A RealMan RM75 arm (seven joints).
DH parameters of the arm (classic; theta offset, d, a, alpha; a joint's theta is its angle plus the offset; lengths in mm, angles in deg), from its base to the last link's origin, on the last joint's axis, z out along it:
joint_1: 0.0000 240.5 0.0 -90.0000
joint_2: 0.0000 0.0 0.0 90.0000
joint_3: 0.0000 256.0 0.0 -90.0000
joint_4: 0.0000 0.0 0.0 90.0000
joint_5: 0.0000 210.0 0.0 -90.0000
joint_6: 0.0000 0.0 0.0 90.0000
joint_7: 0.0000 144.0 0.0 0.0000
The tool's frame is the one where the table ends.
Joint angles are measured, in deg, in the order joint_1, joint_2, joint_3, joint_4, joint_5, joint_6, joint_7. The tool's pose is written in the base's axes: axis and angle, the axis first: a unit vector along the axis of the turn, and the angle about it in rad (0 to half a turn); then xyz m. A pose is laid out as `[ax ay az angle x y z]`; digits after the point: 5 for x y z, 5 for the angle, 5 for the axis.
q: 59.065, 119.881, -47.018, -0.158, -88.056, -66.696, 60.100
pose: [-0.92870 0.17969 0.32440 2.88493 0.12867 0.39742 -0.10079]
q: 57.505, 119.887, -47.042, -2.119, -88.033, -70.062, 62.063
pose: [-0.92059 0.18292 0.34504 2.91234 0.12931 0.39401 -0.09344]
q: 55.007, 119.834, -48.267, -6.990, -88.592, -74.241, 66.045
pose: [-0.91521 0.17870 0.36120 2.94827 0.13090 0.39166 -0.07989]
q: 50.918, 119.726, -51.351, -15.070, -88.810, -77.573, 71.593
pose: [-0.91517 0.17263 0.36424 2.96810 0.13774 0.38999 -0.06129]
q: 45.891, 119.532, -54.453, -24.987, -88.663, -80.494, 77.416
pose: [-0.91660 0.16312 0.36501 2.97252 0.14446 0.38657 -0.03849]
